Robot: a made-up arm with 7 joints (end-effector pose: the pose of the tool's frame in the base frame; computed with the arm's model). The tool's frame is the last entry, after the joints. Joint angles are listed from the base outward.
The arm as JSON. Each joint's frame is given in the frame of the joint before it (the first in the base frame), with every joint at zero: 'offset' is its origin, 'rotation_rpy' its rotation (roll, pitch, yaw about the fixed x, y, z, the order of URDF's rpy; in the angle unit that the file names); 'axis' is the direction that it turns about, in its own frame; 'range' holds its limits. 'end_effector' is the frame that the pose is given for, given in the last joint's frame.
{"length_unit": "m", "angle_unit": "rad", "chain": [
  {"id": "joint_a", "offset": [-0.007, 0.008, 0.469], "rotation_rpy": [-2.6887, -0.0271, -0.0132], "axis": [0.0, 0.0, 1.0], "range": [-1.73, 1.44]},
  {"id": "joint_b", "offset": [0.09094, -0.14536, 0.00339], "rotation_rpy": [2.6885, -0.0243, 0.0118], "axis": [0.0, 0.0, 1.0], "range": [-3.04, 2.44]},
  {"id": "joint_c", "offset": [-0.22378, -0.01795, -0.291], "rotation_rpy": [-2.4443, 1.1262, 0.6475], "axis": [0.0, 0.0, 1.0], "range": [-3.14, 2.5]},
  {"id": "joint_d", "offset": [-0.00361, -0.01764, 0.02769], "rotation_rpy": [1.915, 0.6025, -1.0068], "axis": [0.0, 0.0, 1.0], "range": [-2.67, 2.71]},
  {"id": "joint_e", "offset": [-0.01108, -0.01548, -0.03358], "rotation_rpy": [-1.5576, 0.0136, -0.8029], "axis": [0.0, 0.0, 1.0], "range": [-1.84, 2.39]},
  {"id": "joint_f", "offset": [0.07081, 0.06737, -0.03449], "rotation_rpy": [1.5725, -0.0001, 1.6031], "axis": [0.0, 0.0, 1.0], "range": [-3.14, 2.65]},
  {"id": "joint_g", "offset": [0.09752, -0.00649, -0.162], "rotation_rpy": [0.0, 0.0, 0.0], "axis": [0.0, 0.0, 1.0], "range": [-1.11, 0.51]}
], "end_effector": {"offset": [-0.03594, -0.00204, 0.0], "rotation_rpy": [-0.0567, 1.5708, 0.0]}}
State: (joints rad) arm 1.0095 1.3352 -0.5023 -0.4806 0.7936 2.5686 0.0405
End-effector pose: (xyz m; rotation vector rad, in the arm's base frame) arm -0.2146 -0.0747 0.3065 -1.4113 0.2693 -2.1667
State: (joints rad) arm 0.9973 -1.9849 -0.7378 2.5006 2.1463 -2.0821 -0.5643
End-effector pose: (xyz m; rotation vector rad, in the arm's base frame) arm 0.3293 0.0602 0.2395 2.0507 -0.0656 0.8822
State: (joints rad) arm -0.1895 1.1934 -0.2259 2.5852 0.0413 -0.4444 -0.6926
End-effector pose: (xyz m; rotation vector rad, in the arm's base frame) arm 0.0279 0.0388 0.0975 -1.7731 -0.9219 0.4357
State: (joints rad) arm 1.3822 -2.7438 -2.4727 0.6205 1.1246 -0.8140 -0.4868
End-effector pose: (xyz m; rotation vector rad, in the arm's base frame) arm 0.0408 -0.1114 -0.0267 -1.5447 -0.7351 1.8258
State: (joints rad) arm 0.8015 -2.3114 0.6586 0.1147 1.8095 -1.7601 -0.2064
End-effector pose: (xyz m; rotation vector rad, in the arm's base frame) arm 0.3582 0.1364 0.2470 -0.4801 -0.7543 -1.4998
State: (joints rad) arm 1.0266 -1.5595 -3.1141 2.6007 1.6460 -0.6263 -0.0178
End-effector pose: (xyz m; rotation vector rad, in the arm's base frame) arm 0.0996 0.2122 0.2302 1.0101 0.6427 -2.8015
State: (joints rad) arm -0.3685 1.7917 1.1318 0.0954 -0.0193 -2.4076 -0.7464
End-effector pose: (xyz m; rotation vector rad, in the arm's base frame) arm 0.3051 -0.1035 0.3444 1.0277 -0.8277 -1.1311
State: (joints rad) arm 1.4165 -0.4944 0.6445 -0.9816 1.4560 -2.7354 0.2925
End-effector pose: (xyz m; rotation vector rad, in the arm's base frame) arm 0.1601 0.3063 0.3038 -0.1065 -0.2767 -0.4478
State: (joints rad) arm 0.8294 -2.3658 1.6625 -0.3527 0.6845 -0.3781 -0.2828
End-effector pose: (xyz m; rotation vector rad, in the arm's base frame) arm 0.4563 0.1034 0.0440 -0.8912 1.4094 -0.4802
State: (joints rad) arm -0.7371 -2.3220 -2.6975 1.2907 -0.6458 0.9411 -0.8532
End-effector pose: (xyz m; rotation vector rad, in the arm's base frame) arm 0.1110 0.5117 0.3971 -0.5779 -0.2763 -0.0010
